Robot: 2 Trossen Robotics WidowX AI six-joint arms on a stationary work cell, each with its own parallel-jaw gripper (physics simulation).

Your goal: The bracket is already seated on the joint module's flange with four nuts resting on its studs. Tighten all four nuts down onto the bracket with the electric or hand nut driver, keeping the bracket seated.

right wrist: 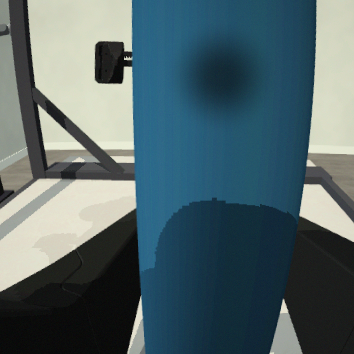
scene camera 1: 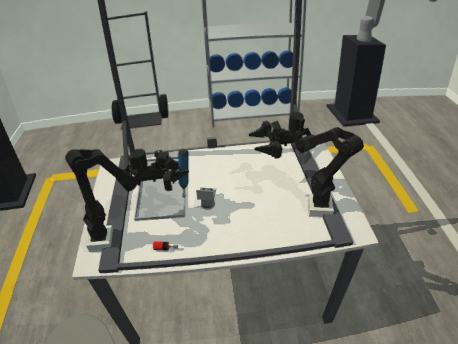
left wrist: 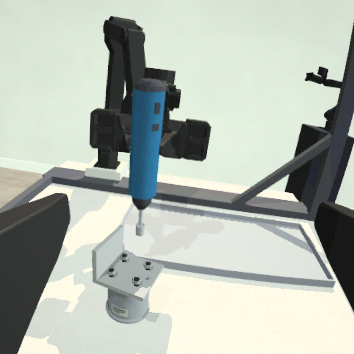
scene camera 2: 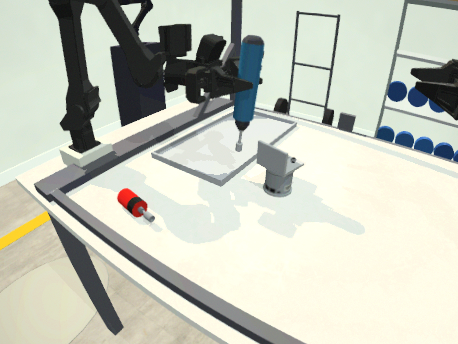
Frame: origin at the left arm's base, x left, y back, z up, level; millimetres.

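Seen in the pictures: left gripper, fingertip midpoint: (scene camera 1: 251,141) (left wrist: 197,211) (scene camera 2: 412,77); right gripper, fingertip midpoint: (right wrist: 207,219) (scene camera 1: 188,167) (left wrist: 143,147) (scene camera 2: 257,83); left arm's base, origin of the base link: (scene camera 1: 321,202); right arm's base, origin of the base link: (scene camera 1: 98,235) (left wrist: 106,164) (scene camera 2: 84,145).
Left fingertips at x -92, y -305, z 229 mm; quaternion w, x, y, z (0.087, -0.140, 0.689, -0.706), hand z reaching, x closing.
Pixels of each thing's top centre, then the offset from my left fingertips to it.
- round joint module, middle of its top: (left wrist: 129,266) (scene camera 2: 281,158) (scene camera 1: 206,191) dx +100, dy -182, dz -195 mm
- blue electric nut driver, middle of its top: (left wrist: 152,77) (scene camera 2: 248,34) (scene camera 1: 179,149) dx +124, dy -263, dz +36 mm
- shallow grey tray, middle of its top: (left wrist: 221,235) (scene camera 2: 233,134) (scene camera 1: 161,184) dx +2, dy -418, dz -254 mm
- red hand nut driver, middle of its top: (scene camera 2: 135,199) (scene camera 1: 165,243) dx +362, dy -305, dz -235 mm
The grey L-shaped bracket (scene camera 1: 206,191) (scene camera 2: 272,157) (left wrist: 131,277) sits on the round joint module (scene camera 1: 207,202) (scene camera 2: 278,183) (left wrist: 127,304), which stands upright on the table. In the left wrist view four nuts sit on the bracket's flat plate, around its middle; how tight they are cannot be told. My right gripper (scene camera 2: 248,85) is shut on the blue electric nut driver (scene camera 1: 183,167) (scene camera 2: 248,82) (left wrist: 146,142) (right wrist: 222,150), held near upright, socket down. Its socket hangs above the table, beside the bracket and apart from it. My left gripper (scene camera 1: 256,141) (left wrist: 197,211) is open and empty, high above the table's back edge.
A shallow grey tray (scene camera 1: 160,217) (scene camera 2: 187,170) (left wrist: 265,278) lies beside the module, partly below the blue driver. The red hand nut driver (scene camera 1: 161,245) (scene camera 2: 131,202) lies on its side near the table's front edge. Dark frame rails (scene camera 1: 225,259) border the table.
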